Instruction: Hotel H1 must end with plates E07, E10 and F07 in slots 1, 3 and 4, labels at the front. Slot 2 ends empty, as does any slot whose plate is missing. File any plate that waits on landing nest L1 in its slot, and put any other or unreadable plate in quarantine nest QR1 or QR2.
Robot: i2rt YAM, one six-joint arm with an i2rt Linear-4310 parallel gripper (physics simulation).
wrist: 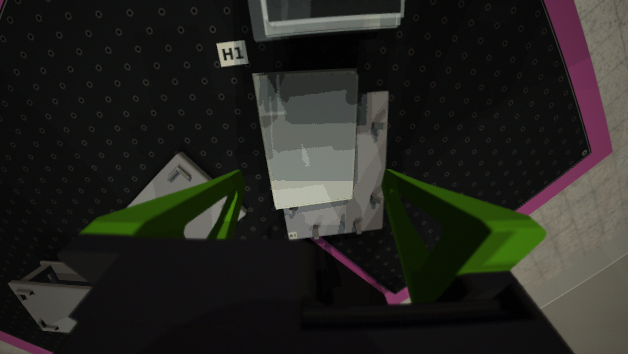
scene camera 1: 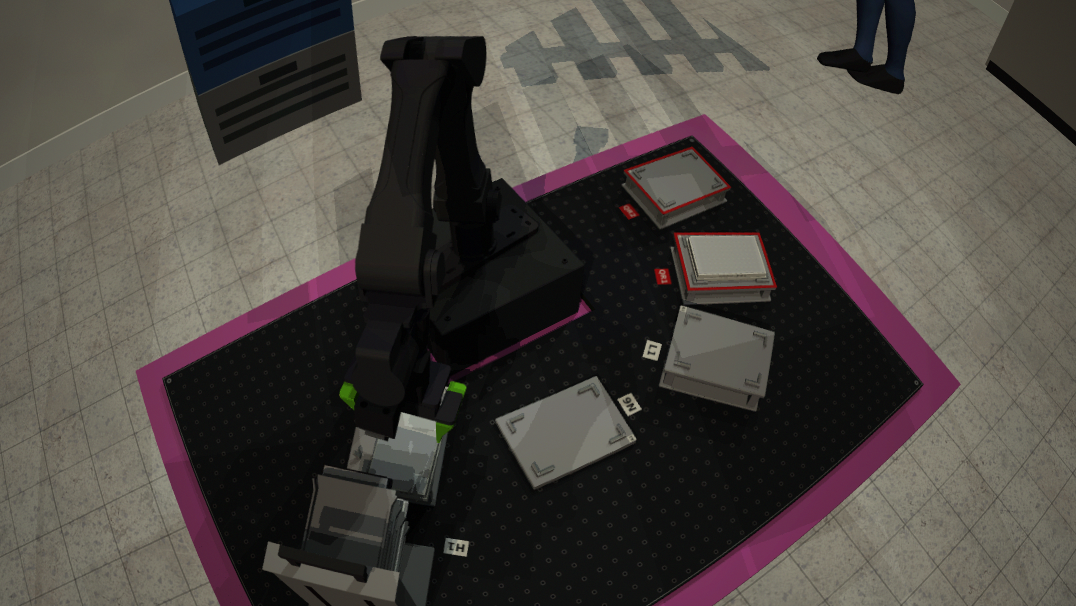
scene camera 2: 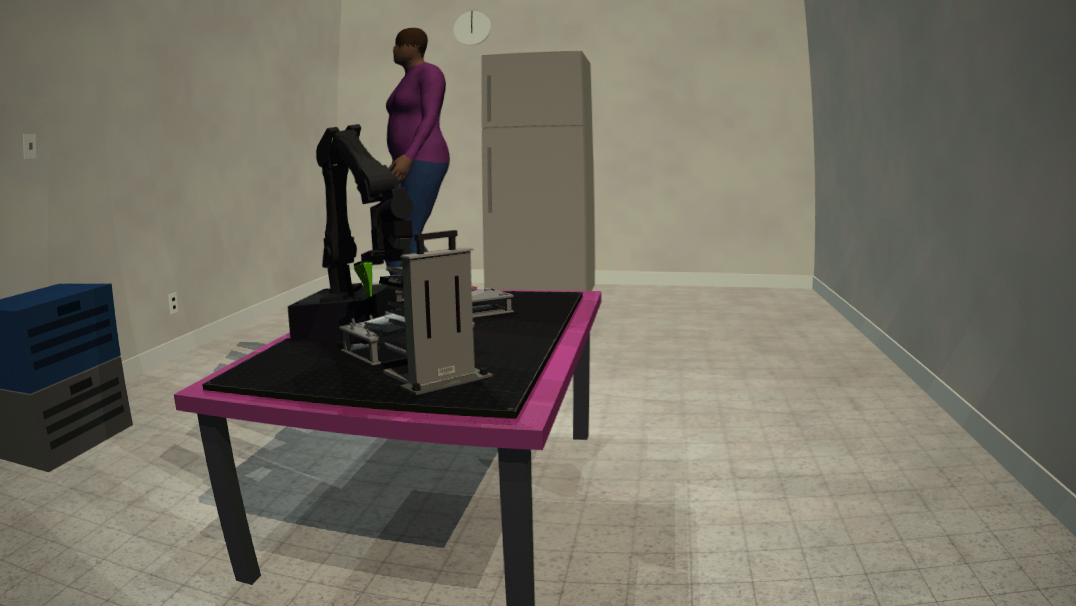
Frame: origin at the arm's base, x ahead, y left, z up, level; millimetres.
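Where they show: gripper, fingertip midpoint: (wrist: 313,177) (scene camera 1: 402,428) (scene camera 2: 389,295); arm's base at its link origin: (scene camera 1: 473,249) (scene camera 2: 342,294).
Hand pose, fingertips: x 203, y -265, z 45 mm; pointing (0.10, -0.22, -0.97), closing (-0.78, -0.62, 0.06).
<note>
Each offset is from my fingertips to the top centre of the thing. "spot": to the spot under its first point.
My gripper (wrist: 313,177) (scene camera 1: 399,425) is open, its green fingers apart on either side of a glossy, see-through, plate-shaped piece {4 mm ahead, 7 mm right, 42 mm down} (wrist: 312,145) (scene camera 1: 406,451). That piece shows over a grey nest {39 mm back, 7 mm left, 61 mm down} (wrist: 371,165) (scene camera 2: 359,331) labelled A1; I cannot tell its exact height or whether it touches the nest. Hotel H1 (scene camera 1: 335,578) (scene camera 2: 440,323) stands beyond the nest, and its near part shows at the top of the wrist view. Its slot contents and plate labels are not readable. Landing nest L1 {146 mm ahead, 460 mm left, 81 mm down} (scene camera 1: 715,350) is bare. Quarantine nest QR1 {spot: 107 mm ahead, 624 mm left, 98 mm down} (scene camera 1: 766,284) holds a white plate {28 mm ahead, 604 mm left, 83 mm down} (scene camera 1: 726,255); QR2 {154 mm back, 679 mm left, 91 mm down} (scene camera 1: 677,179) is bare.
A low grey nest N6 {82 mm ahead, 207 mm left, 119 mm down} (scene camera 1: 564,432) (wrist: 165,185) lies between the hotel and L1. The arm's black base (scene camera 1: 512,286) stands behind the A1 nest. The black mat has a magenta table edge (scene camera 1: 828,240) (scene camera 2: 353,425) around it. A person (scene camera 2: 421,112) stands behind the table.
</note>
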